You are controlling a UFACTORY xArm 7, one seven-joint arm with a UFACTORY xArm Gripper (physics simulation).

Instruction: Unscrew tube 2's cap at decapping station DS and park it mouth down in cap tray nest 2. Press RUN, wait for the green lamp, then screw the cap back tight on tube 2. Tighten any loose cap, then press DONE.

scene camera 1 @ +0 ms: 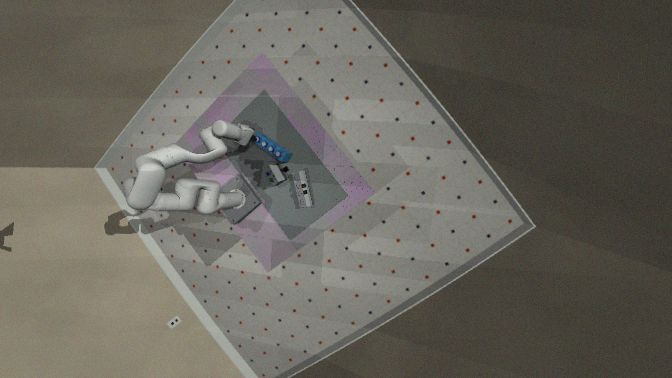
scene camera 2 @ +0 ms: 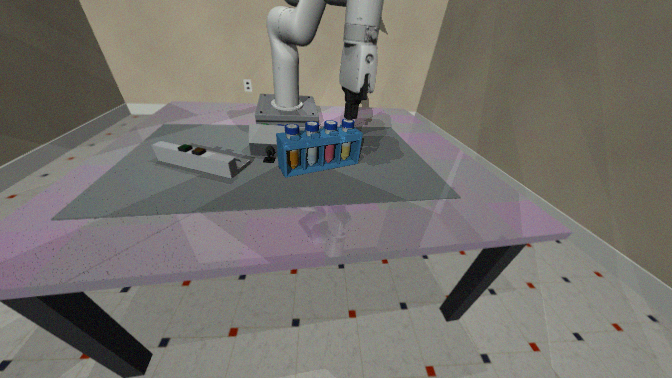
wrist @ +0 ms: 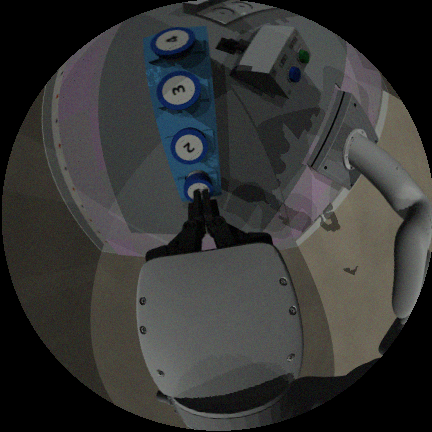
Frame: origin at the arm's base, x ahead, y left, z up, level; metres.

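Seen in the pictures: gripper, fingertip midpoint: (scene camera 1: 254, 138) (scene camera 2: 350, 118) (wrist: 202, 199); arm's base, link origin: (scene camera 1: 236, 198) (scene camera 2: 287, 105) (wrist: 354, 148).
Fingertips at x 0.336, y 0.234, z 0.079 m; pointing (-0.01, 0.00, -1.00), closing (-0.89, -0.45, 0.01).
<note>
Offsets run from my fingertips to a thing's top centre. "spot": to the spot under its first point.
The blue rack @[0.042 m ahead, 0.074 m right, 0.024 m down] (scene camera 1: 287, 157) (scene camera 2: 320, 143) (wrist: 194, 118) holds upright capped tubes. The cap marked 2 @[0.030 m ahead, 0.051 m right, 0.005 m down] (scene camera 1: 264, 144) (scene camera 2: 330, 124) (wrist: 189, 146) has a blue rim and white top and sits on tube 2, over pink liquid @[0.030 m ahead, 0.051 m right, 0.007 m down] (scene camera 2: 329, 152). My gripper (scene camera 1: 254, 137) (scene camera 2: 351, 118) (wrist: 202, 199) is shut and empty. Its fingertips are at the unread end cap @[0.006 m ahead, 0.005 m right, 0.005 m down] (scene camera 2: 348, 123) (wrist: 198, 186), partly covering it in the wrist view; contact cannot be told. The white cap tray @[0.073 m ahead, 0.379 m right, 0.073 m down] (scene camera 1: 302, 190) (scene camera 2: 195, 161) stands apart from the rack. Part of it shows at the top of the wrist view.
A grey-white box @[0.031 m back, 0.222 m right, 0.043 m down] (scene camera 1: 277, 173) (scene camera 2: 262, 139) (wrist: 267, 47) beside the rack has a green button @[spot: 0.050 m back, 0.239 m right, 0.055 m down] (wrist: 303, 56) and a blue button @[0.055 m back, 0.201 m right, 0.052 m down] (wrist: 295, 74). A black fixture @[spot: 0.039 m ahead, 0.221 m right, 0.110 m down] (scene camera 1: 285, 169) (scene camera 2: 269, 153) (wrist: 230, 45) stands next to it. Dark green and amber squares (scene camera 2: 185, 148) (scene camera 2: 199, 151) top the tray.
</note>
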